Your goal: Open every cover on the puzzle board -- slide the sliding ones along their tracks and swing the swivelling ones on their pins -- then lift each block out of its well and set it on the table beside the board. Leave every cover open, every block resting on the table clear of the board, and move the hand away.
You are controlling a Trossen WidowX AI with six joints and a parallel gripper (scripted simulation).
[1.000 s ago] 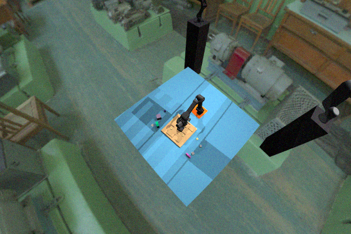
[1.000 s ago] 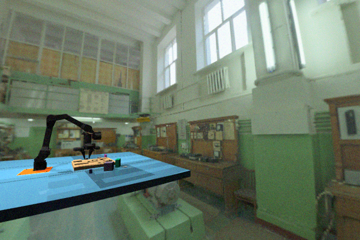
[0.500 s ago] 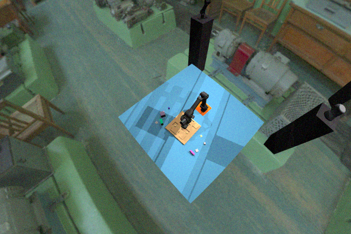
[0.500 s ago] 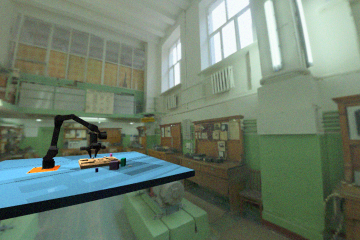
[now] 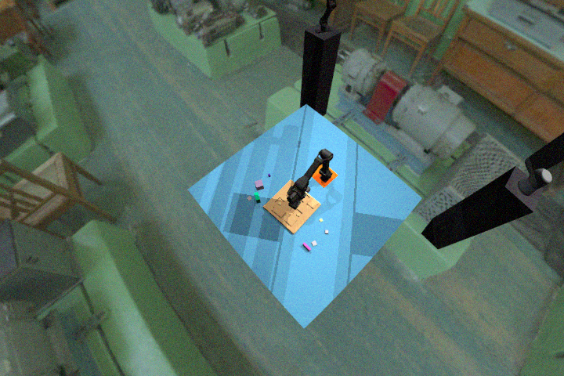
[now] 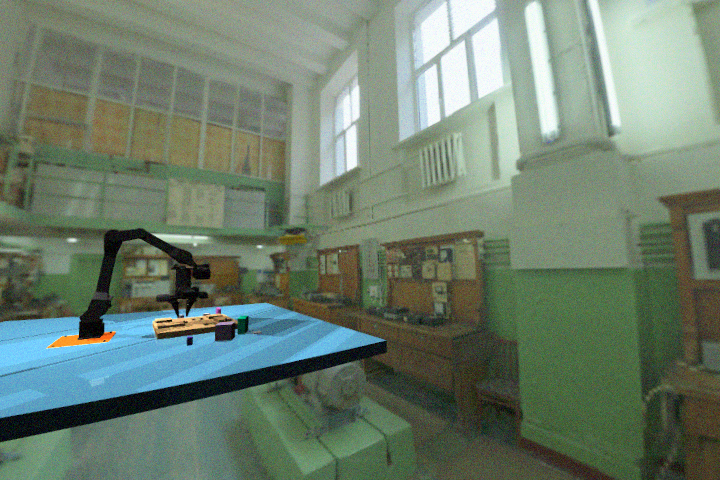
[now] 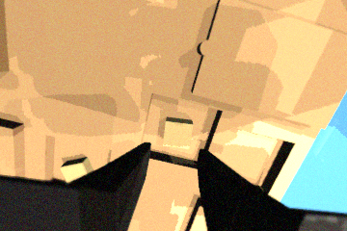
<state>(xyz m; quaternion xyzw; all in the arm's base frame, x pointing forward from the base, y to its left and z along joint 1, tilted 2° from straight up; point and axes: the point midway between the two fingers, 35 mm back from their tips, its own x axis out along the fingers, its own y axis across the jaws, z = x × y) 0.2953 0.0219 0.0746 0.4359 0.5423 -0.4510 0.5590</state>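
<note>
Now: gripper tip 4 cm short of the tan puzzle board and 2 cm above it. From my gripper tip the other things lie so: small purple piece 1 cm ahead, 32 cm to the right, 3 cm below; lilac block 12 cm ahead, 30 cm to the right, 2 cm below; green block 20 cm ahead, 23 cm to the right, 2 cm below.
</note>
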